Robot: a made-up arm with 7 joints. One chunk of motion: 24 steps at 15 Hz.
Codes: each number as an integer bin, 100 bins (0 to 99) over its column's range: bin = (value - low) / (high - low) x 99, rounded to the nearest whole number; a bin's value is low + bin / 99 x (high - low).
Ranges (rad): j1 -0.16..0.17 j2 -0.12..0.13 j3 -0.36..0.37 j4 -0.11..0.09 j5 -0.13..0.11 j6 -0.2..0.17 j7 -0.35..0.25
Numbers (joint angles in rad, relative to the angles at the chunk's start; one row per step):
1: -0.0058 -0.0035 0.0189 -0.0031 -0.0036 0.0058 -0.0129
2: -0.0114 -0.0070 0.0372 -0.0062 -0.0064 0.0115 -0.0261
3: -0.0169 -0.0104 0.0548 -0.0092 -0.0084 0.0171 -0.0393
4: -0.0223 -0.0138 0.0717 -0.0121 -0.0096 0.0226 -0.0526
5: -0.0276 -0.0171 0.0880 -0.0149 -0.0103 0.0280 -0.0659
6: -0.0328 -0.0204 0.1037 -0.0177 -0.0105 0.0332 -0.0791
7: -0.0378 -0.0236 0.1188 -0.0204 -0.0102 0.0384 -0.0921
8: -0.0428 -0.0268 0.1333 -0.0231 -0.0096 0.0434 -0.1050
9: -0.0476 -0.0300 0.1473 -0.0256 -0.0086 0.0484 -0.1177
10: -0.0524 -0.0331 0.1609 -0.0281 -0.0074 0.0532 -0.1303
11: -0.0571 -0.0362 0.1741 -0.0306 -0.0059 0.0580 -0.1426
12: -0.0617 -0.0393 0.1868 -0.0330 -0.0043 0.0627 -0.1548
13: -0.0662 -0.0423 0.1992 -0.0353 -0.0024 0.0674 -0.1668
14: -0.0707 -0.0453 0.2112 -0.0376 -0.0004 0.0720 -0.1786
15: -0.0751 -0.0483 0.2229 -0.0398 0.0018 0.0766 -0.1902
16: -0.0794 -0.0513 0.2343 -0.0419 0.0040 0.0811 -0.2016
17: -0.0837 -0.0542 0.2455 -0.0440 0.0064 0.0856 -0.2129
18: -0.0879 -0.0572 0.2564 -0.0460 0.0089 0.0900 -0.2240
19: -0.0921 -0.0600 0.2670 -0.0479 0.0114 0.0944 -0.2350
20: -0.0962 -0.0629 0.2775 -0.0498 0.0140 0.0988 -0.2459
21: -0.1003 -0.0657 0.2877 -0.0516 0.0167 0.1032 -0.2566
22: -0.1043 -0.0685 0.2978 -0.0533 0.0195 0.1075 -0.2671
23: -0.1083 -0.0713 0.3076 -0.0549 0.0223 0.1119 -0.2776
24: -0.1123 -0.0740 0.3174 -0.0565 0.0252 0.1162 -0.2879
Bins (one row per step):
1: 46 46 51 53 52 55 56
2: 45 45 54 51 51 57 53
3: 43 43 56 50 50 58 51
4: 41 42 59 48 50 60 49
5: 40 41 61 47 49 61 47
6: 38 39 63 46 49 62 45
7: 37 38 65 44 49 64 43
8: 35 37 67 43 50 65 40
9: 34 36 69 42 50 66 38
10: 32 34 71 41 51 68 36
11: 31 33 72 39 51 69 34
12: 29 32 74 38 52 70 32
13: 28 31 76 37 53 72 30
14: 27 30 77 36 53 73 28
15: 25 28 79 35 54 74 26
16: 24 27 81 34 55 75 24
17: 23 26 82 33 56 76 23
18: 22 25 84 32 57 78 21
19: 20 24 85 31 58 79 19
20: 19 23 86 30 59 80 17
21: 18 22 88 29 61 81 15
22: 17 20 89 28 62 82 14
23: 16 19 91 27 63 83 12
24: 14 18 92 26 64 85 10

